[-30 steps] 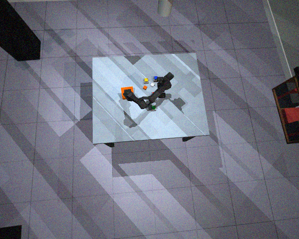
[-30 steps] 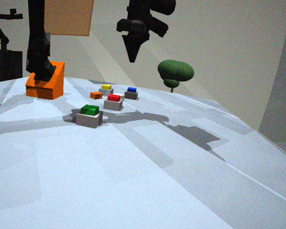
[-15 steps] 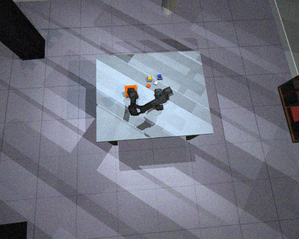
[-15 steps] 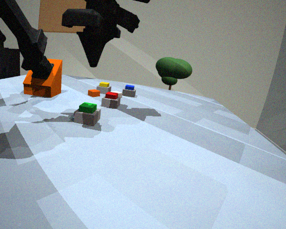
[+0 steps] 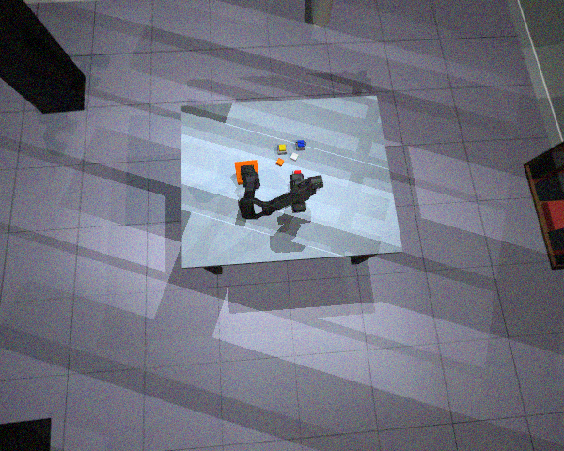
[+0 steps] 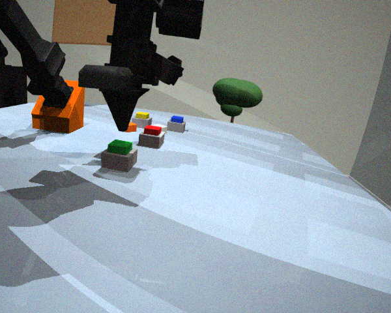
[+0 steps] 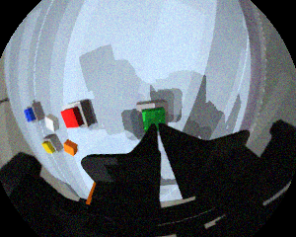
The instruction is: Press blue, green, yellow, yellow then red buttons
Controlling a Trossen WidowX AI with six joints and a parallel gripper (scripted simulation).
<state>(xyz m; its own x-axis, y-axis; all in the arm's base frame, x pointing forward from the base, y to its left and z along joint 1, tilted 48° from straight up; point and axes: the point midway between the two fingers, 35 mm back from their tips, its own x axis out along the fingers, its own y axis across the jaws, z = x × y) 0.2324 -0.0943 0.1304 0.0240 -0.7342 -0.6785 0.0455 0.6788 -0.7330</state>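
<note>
Now: gripper tip 30 mm above the green button. Round my gripper tip: red button 140 mm to the left, 30 mm below, 20 mm ahead; then white block 250 mm to the left, 50 mm below, 20 mm ahead; then small orange block 220 mm to the left, 60 mm behind, 50 mm below.
</note>
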